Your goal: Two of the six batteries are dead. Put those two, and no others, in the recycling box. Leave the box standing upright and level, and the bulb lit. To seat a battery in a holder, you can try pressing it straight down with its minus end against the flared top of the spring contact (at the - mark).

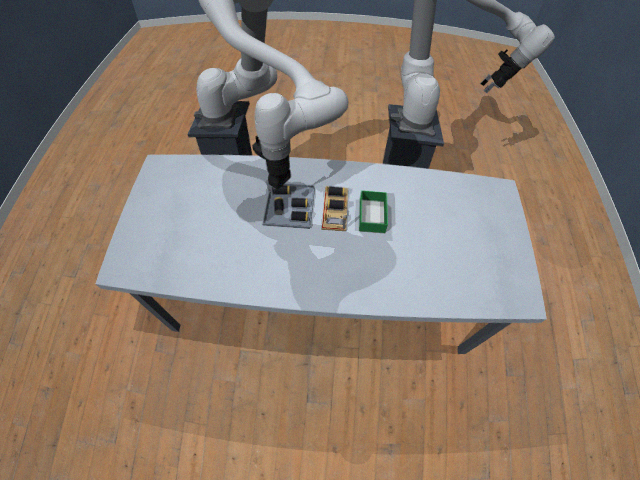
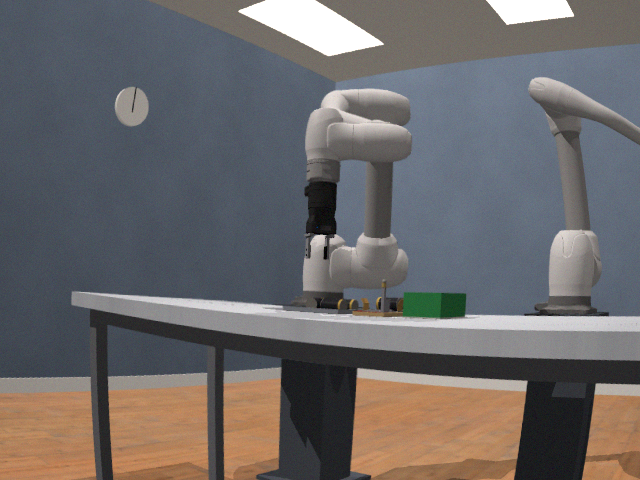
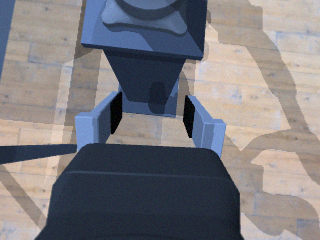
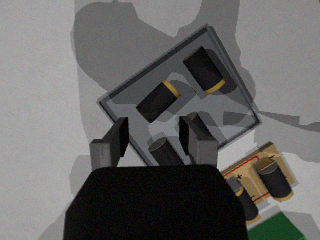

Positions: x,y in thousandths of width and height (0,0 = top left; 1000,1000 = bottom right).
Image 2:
right gripper: 496,539
green recycling box: 649,636
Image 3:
left gripper: 480,444
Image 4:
right gripper: 483,535
grey tray: 714,473
